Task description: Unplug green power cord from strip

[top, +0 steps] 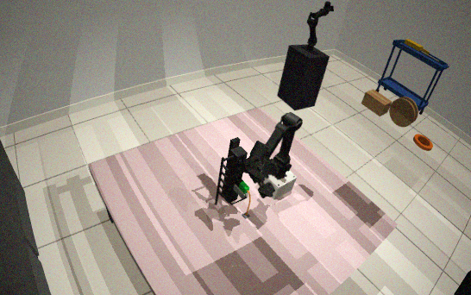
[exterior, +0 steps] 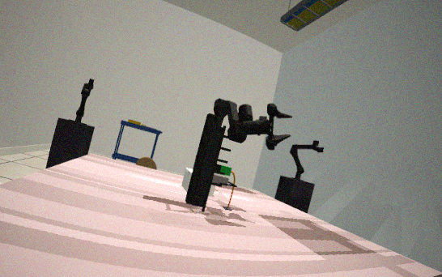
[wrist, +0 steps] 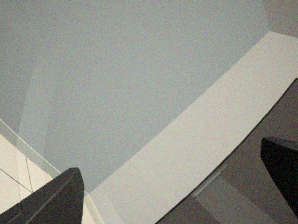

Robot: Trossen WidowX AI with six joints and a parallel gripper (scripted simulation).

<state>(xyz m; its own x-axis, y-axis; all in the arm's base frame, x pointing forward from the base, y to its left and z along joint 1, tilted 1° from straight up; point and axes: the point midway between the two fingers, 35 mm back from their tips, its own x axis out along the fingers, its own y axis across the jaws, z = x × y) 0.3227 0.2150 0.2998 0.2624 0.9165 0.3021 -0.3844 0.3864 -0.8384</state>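
The green plug lies 23 cm to the right of my gripper tip, 23 cm below it and 7 cm behind it.
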